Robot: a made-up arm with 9 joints. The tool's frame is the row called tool.
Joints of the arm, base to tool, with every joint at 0 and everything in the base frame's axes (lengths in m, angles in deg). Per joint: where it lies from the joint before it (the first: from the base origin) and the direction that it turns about. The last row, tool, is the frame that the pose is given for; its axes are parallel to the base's.
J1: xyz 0 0 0.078 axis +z
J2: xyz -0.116 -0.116 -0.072 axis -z
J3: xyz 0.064 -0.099 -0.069 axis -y
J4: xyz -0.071 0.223 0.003 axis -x
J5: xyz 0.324 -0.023 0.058 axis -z
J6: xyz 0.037 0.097 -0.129 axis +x
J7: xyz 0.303 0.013 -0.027 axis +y
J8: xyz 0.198 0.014 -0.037 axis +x
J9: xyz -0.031 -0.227 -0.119 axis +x
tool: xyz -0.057 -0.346 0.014
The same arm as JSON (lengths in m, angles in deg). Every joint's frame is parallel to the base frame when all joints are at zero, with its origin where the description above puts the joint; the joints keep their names.
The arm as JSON. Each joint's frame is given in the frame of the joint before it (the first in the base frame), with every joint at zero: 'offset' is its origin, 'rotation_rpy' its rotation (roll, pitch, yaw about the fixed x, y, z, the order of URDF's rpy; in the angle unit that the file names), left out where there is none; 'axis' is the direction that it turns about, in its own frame. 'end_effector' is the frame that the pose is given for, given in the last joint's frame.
{"length_unit": "m", "angle_unit": "deg", "chain": [
  {"id": "J1", "offset": [0.0, 0.0, 0.078], "axis": [0.0, 0.0, 1.0]},
  {"id": "J2", "offset": [-0.116, -0.116, -0.072], "axis": [0.0, 0.0, -1.0]},
  {"id": "J3", "offset": [0.064, -0.099, -0.069], "axis": [0.0, -1.0, 0.0]},
  {"id": "J4", "offset": [-0.071, 0.223, 0.003], "axis": [-1.0, 0.0, 0.0]},
  {"id": "J5", "offset": [0.324, -0.023, 0.058], "axis": [0.0, 0.0, -1.0]},
  {"id": "J6", "offset": [0.037, 0.097, -0.129], "axis": [1.0, 0.0, 0.0]},
  {"id": "J7", "offset": [0.303, 0.013, -0.027], "axis": [0.0, 1.0, 0.0]},
  {"id": "J8", "offset": [0.198, 0.014, -0.037], "axis": [1.0, 0.0, 0.0]},
  {"id": "J9", "offset": [-0.031, -0.227, -0.119], "axis": [1.0, 0.0, 0.0]}
], "end_effector": {"offset": [-0.057, -0.346, 0.014]}}

